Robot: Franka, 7 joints.
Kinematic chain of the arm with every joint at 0, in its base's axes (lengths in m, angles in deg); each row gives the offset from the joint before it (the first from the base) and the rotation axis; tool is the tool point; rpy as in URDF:
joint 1: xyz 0 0 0.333 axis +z
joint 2: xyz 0 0 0 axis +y
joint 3: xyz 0 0 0.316 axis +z
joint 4: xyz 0.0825 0 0 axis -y
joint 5: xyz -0.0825 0 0.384 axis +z
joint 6: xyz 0 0 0 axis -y
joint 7: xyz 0.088 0 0 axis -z
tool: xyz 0 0 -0.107 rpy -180 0 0
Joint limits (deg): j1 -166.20..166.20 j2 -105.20..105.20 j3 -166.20..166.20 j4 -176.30..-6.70 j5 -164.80..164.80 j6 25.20..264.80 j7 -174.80..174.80
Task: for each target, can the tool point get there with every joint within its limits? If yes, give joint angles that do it. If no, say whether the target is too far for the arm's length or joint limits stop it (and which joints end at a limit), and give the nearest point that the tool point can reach.
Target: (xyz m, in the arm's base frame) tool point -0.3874 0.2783 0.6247
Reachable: yes | joints 33.37 21.55 111.07 -129.30 -39.63 224.05 89.54
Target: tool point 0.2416 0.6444 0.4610
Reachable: yes | joints 44.39 72.19 103.29 -46.11 82.68 243.42 77.58
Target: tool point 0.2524 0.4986 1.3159
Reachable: no: too far | nearest point 0.1915 0.3783 1.0788 | short by 0.273 m
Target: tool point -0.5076 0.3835 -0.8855
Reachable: no: too far | nearest point -0.3604 0.2723 -0.3334 | short by 0.582 m
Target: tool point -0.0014 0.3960 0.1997
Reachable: yes | joints -19.25 -24.22 127.38 -151.08 81.85 180.28 -90.39
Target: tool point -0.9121 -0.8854 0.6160
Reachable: no: too far | nearest point -0.6009 -0.5833 0.5194 | short by 0.444 m
